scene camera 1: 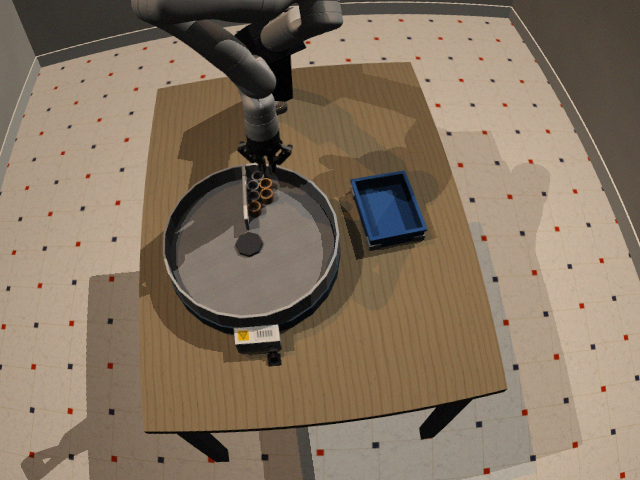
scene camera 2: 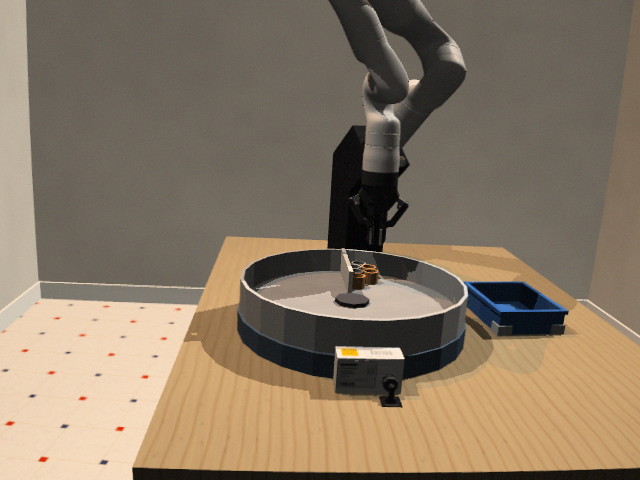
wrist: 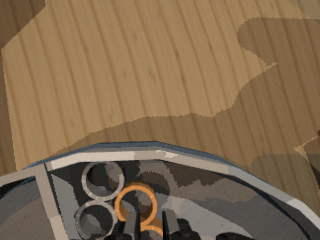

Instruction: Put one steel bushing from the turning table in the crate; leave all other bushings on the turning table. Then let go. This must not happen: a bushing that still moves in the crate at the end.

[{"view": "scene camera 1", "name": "my gripper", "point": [268,171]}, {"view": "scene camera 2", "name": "my gripper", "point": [375,244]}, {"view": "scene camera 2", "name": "blue crate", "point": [524,311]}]
